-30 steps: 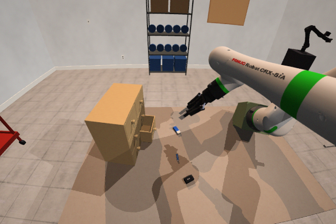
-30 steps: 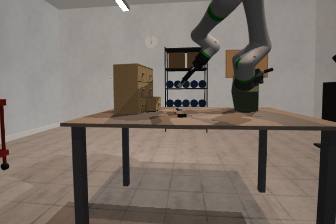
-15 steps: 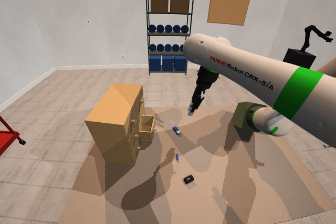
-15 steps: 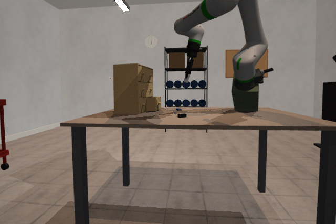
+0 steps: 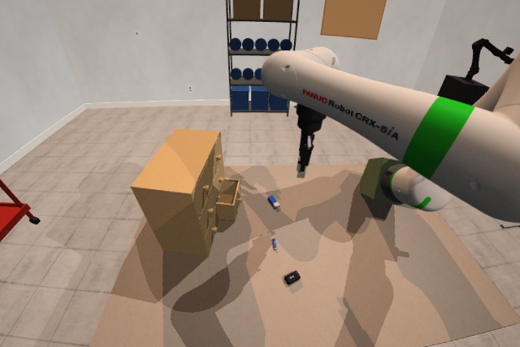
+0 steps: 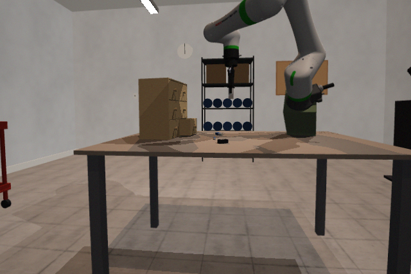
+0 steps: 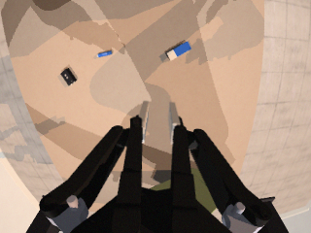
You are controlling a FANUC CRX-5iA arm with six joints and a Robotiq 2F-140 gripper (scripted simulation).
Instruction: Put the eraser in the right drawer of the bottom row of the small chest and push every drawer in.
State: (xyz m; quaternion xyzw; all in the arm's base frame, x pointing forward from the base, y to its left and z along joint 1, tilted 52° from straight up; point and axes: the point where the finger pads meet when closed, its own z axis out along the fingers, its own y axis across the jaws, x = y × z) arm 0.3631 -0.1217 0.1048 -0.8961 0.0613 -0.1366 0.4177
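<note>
My gripper is now 26 cm above the eraser, 8 cm short of it and 4 cm to the left of it. From my hand the other things lie so: black block (28 cm to the left, 25 cm below).
</note>
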